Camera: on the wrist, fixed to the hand. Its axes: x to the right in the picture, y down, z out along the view.
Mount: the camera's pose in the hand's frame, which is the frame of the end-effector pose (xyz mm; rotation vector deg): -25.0 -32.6 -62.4 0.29 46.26 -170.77
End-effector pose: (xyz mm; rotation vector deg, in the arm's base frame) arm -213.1 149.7 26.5 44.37 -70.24 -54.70
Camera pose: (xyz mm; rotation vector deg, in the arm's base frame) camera -159.2 158.1 -24.6 -99.94 -75.33 85.14
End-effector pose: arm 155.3 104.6 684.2 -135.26 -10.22 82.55
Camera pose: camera 201.1 112.2 742.8 -13.03 -104.67 -52.65
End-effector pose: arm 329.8 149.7 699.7 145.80 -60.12 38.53
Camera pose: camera 318.8 214.2 735.8 47.46 133.26 13.64
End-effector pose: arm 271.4 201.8 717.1 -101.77 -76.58 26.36
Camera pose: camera 287.1 156.3 774.2 67.26 -88.16 -87.98
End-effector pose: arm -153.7 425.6 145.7 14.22 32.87 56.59
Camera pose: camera -175.9 383.5 88.1 -54.85 49.12 -110.39
